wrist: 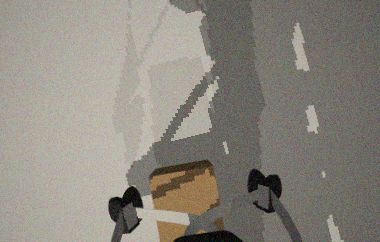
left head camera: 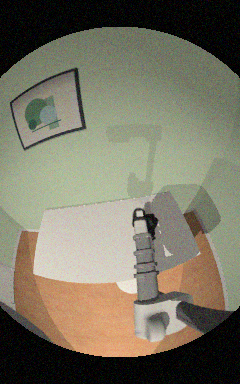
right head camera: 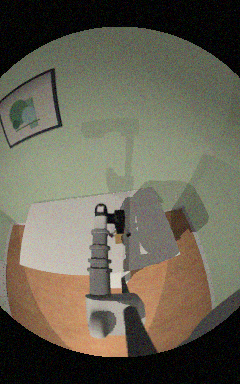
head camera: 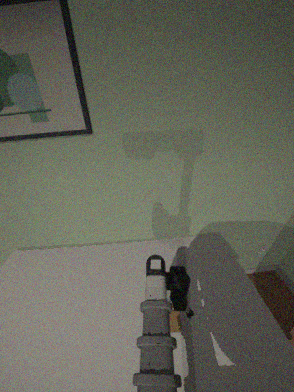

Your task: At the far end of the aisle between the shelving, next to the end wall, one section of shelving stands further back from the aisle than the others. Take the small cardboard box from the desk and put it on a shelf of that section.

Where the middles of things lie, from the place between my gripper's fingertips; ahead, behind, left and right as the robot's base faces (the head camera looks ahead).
The framed picture [head camera: 50,101] is 420 mm ahead of my hand, 640 mm to the left of it and 940 mm above it.
